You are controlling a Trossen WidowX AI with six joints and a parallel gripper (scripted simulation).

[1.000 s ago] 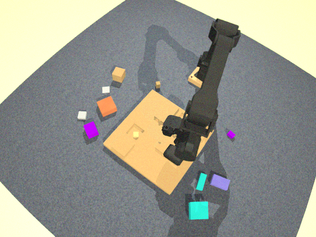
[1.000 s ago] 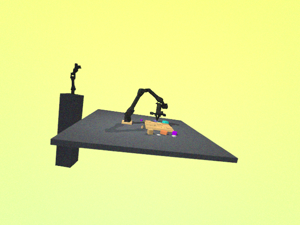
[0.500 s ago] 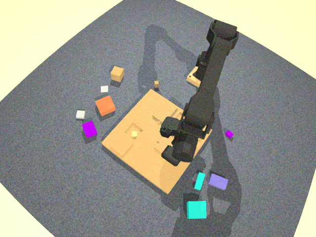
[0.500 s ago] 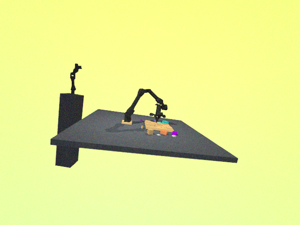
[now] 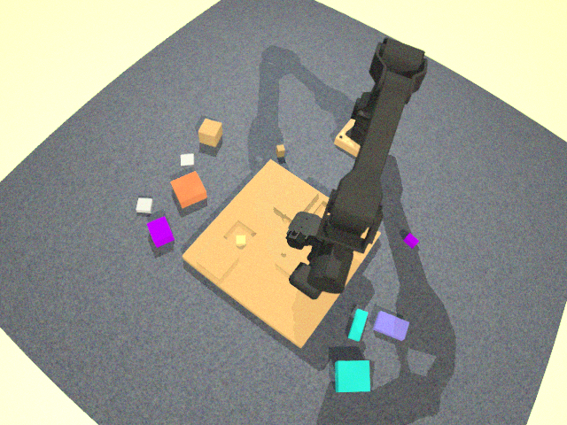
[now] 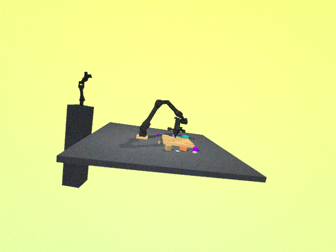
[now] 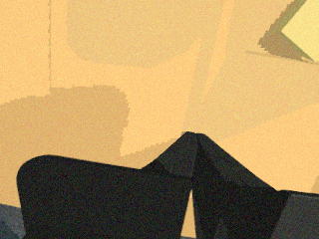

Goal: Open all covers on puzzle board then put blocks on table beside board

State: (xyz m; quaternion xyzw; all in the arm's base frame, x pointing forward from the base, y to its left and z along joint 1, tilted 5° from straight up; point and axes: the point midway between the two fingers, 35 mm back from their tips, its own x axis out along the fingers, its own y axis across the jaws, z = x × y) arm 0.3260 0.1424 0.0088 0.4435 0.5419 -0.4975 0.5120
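Now: gripper tip 13 cm to the right of the cyan bar, 4 cm short of it and 2 cm above it. Also, from my gripper tip: cyan cube (19 cm to the left, 13 cm ahead, 1 cm below); then lilac block (19 cm to the left, 2 cm below); then magenta cube (18 cm behind, 11 cm to the left, 2 cm below).
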